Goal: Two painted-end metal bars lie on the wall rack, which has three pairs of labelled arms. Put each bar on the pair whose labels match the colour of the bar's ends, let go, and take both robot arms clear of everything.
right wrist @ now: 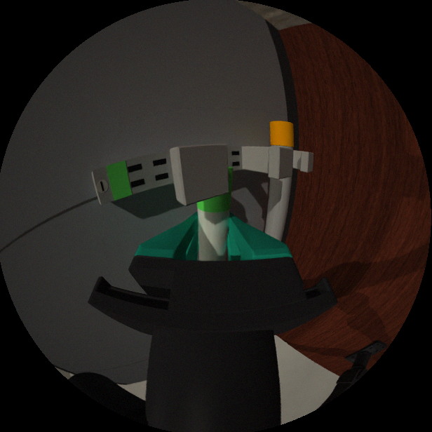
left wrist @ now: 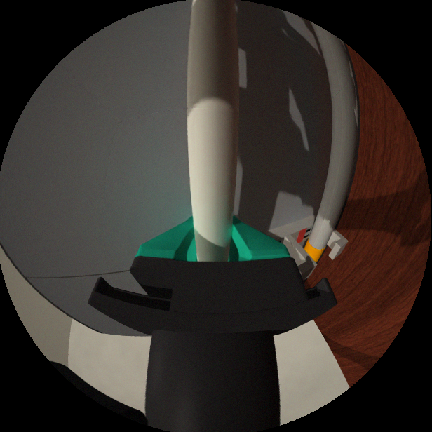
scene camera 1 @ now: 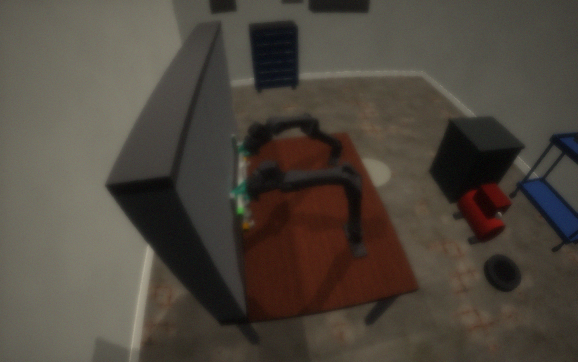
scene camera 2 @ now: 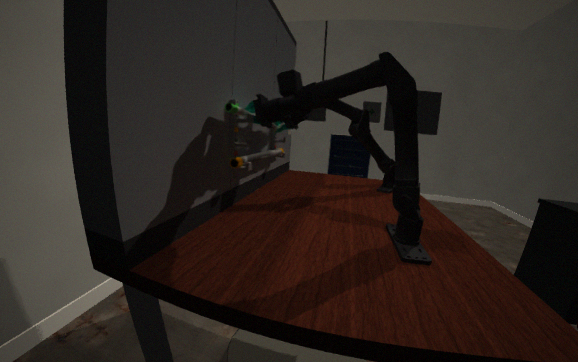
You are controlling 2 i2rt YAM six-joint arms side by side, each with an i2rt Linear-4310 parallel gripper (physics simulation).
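Places are measured from the left arm's base along level axes (x ahead, y left, z up), in millimetres.
Pixels of known places: left gripper, fingertip midpoint: (scene camera 2: 239,118); right gripper, fingertip midpoint: (scene camera 1: 239,154) (scene camera 2: 274,130); left arm's base, origin of the base link: (scene camera 1: 354,239) (scene camera 2: 405,242); right arm's base, origin of the base link: (scene camera 1: 335,155) (scene camera 2: 387,188).
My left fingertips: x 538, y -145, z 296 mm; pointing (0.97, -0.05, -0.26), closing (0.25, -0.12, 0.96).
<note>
For each thing: its top centre in the pictures, then the offset to it from my left fingertips. "spot": a spot on its surface instead. Level surfaces: height alone.
- green-ended bar, surface spot: (scene camera 2: 232,106) (scene camera 1: 243,214) spot: 40 mm back, 131 mm left, 25 mm up
- orange-ended bar, middle of its top: (scene camera 2: 263,151) (scene camera 1: 243,187) 36 mm back, 156 mm right, 125 mm down
- orange label, surface spot: (scene camera 2: 236,130) spot: 16 mm back, 52 mm left, 41 mm down
- brown table, its level: 296 mm down
The green-ended bar (scene camera 1: 240,210) (scene camera 2: 232,106) (left wrist: 212,150) (right wrist: 214,204) is level near the wall board. My left gripper (scene camera 1: 240,191) (scene camera 2: 250,107) (left wrist: 212,217) and my right gripper (scene camera 1: 245,149) (scene camera 2: 282,126) (right wrist: 212,217) are shut on it. In the right wrist view a rack arm's grey block (right wrist: 202,174) hides part of its green end, beside the green label (right wrist: 119,180); whether the bar rests there I cannot tell. The orange-ended bar (scene camera 1: 246,226) (scene camera 2: 260,156) (left wrist: 345,110) (right wrist: 277,210) lies on the lowest pair, near a red label (left wrist: 302,235). An orange label (scene camera 2: 236,130) is above it.
The wall board (scene camera 1: 210,165) (scene camera 2: 165,100) stands along the edge of the brown table (scene camera 1: 320,270) (scene camera 2: 320,260). Farther off are a blue drawer cabinet (scene camera 1: 275,55), a dark cabinet (scene camera 1: 475,155), a red machine (scene camera 1: 482,212), a tyre (scene camera 1: 491,272) and a blue cart (scene camera 1: 550,207).
</note>
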